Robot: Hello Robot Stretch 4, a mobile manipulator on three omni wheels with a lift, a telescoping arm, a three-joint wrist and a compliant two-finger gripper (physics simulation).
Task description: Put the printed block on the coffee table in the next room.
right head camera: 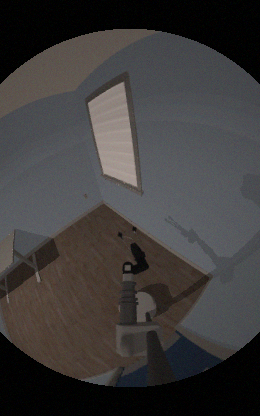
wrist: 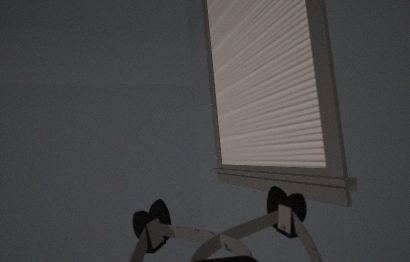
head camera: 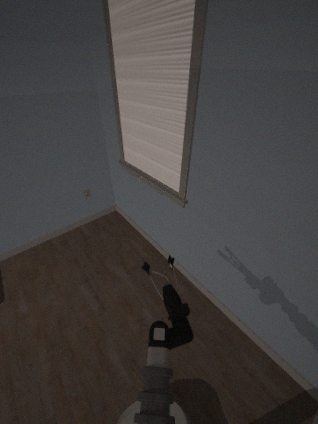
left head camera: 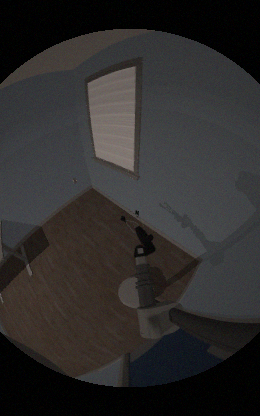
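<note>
My gripper (head camera: 158,264) (left head camera: 130,216) (right head camera: 127,232) (wrist: 218,209) is open, with its two dark fingertips wide apart and no object between them. It hangs above the wooden floor (head camera: 75,310) near a wall corner, below and in front of the window. The printed block does not show in these views. A table with pale legs (left head camera: 25,260) (right head camera: 36,267) is partly in view at the left edge of both side head views; I cannot tell whether it is the coffee table.
A window with a pale blind (head camera: 152,90) (left head camera: 114,120) (right head camera: 114,135) (wrist: 267,90) is in the wall ahead. Blue-grey walls (head camera: 260,150) meet left of it, and the right wall runs close beside the arm. A dark blue surface (left head camera: 170,360) (right head camera: 185,355) lies near the robot's base.
</note>
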